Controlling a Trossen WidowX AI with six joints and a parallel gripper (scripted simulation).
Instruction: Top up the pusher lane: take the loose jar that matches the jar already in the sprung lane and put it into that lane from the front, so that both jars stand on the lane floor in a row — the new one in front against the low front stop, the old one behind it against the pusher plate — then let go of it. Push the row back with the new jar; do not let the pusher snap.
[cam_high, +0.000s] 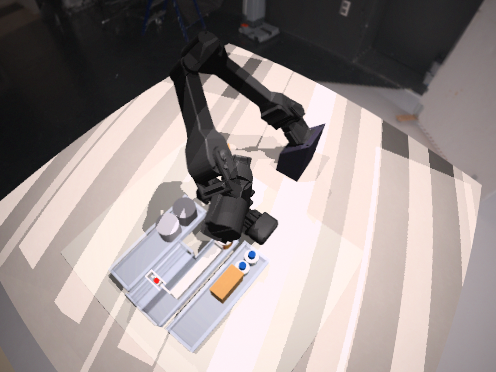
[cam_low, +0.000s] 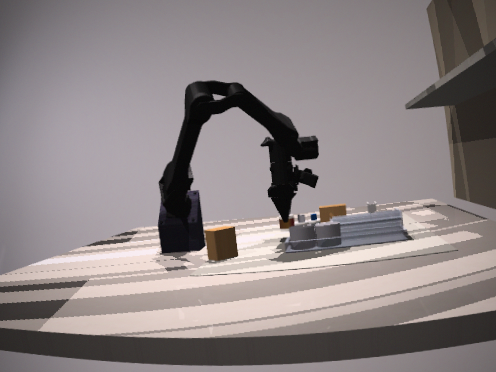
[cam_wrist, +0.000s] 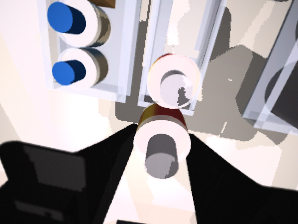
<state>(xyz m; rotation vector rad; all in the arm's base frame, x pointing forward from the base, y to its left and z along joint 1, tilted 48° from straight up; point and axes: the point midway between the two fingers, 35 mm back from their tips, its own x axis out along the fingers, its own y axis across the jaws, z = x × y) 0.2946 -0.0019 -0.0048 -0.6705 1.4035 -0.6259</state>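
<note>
Now: the grey lane rack 180 mm ahead of my gripper tip, 30 mm to the right of it and 30 mm below it. The rest, counted from my gripper tip: red marker 220 mm ahead, 40 mm to the right, 20 mm above.
</note>
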